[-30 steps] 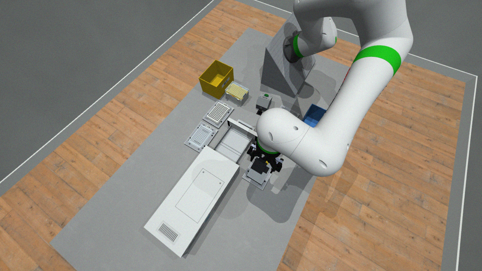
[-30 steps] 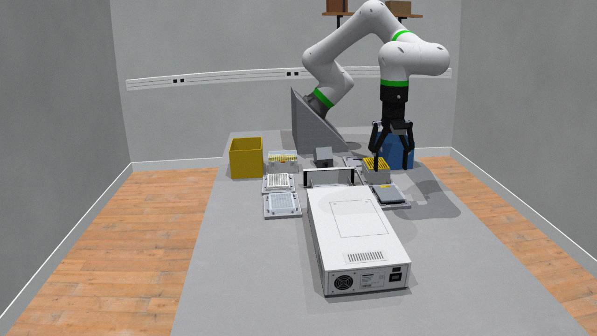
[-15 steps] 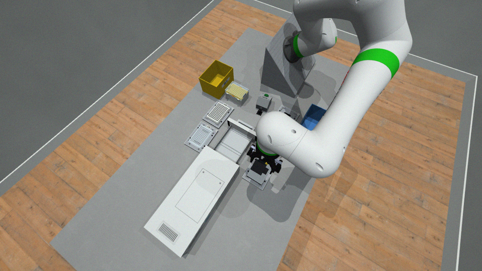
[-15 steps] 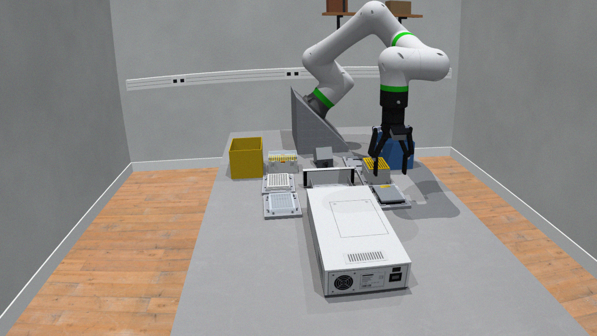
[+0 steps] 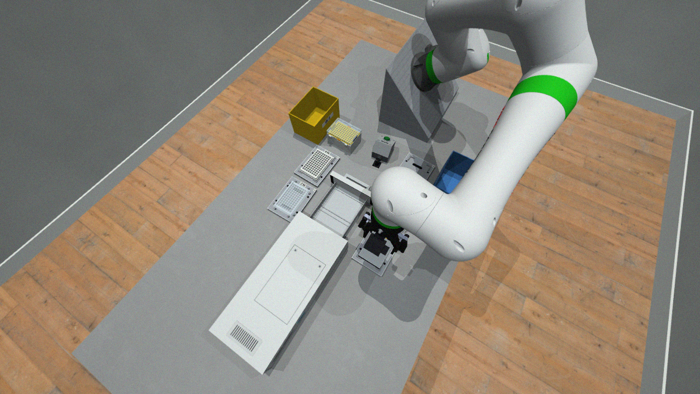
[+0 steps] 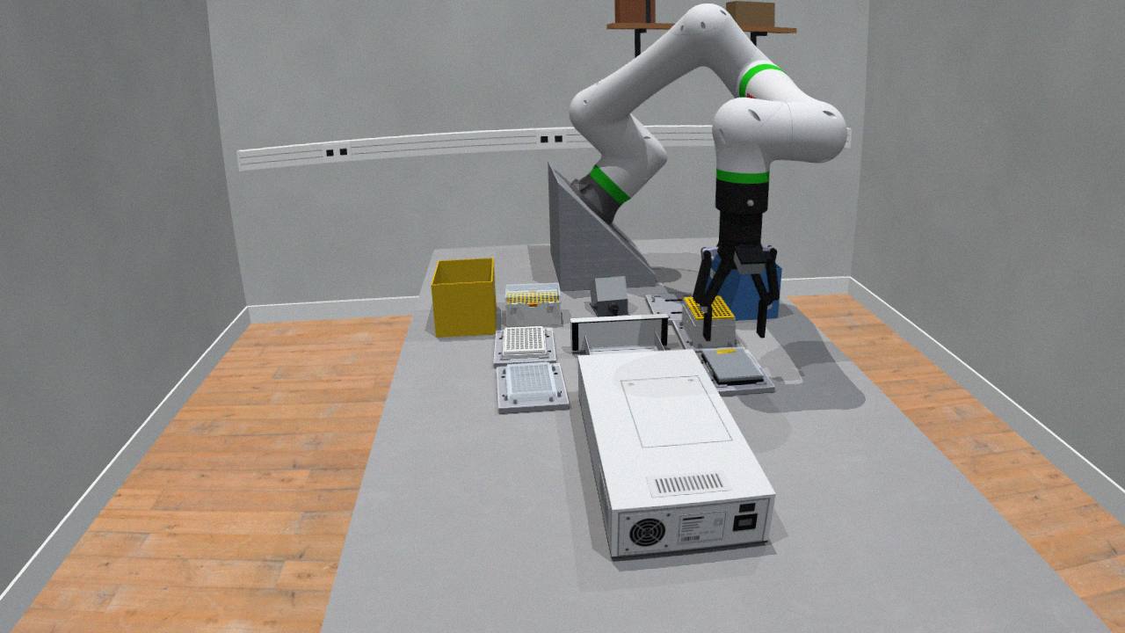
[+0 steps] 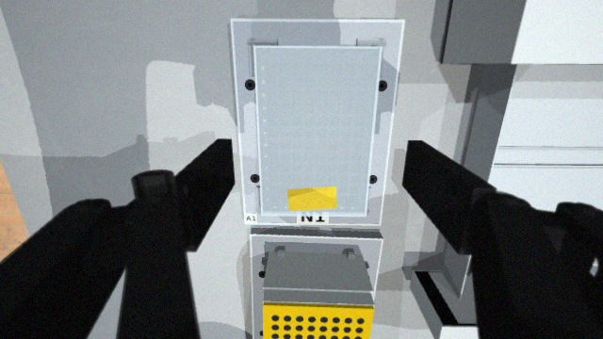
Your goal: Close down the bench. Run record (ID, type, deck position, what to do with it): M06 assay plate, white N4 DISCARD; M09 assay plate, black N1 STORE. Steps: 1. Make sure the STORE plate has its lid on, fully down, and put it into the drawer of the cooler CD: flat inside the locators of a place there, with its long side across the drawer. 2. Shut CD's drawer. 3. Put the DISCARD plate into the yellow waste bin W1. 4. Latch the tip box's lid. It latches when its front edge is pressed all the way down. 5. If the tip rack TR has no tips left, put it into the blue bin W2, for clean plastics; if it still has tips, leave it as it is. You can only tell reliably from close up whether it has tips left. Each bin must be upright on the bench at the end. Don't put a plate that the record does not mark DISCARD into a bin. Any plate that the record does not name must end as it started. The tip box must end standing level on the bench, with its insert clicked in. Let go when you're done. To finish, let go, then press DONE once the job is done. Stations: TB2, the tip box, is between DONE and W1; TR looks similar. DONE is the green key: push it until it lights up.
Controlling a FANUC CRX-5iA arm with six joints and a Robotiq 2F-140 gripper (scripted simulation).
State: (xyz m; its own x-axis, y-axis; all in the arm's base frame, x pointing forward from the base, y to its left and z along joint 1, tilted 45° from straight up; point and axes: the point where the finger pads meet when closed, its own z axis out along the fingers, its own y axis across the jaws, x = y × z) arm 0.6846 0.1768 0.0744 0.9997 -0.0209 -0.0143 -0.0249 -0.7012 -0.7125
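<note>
My hand is 100 mm above the nest N1. Also, from my hand: blue bin W2: 350 mm behind, 140 mm to the left, 60 mm below; then cooler CD: 200 mm to the right, 110 mm ahead, 60 mm below; then tip rack TR: 180 mm behind, 50 mm below.
</note>
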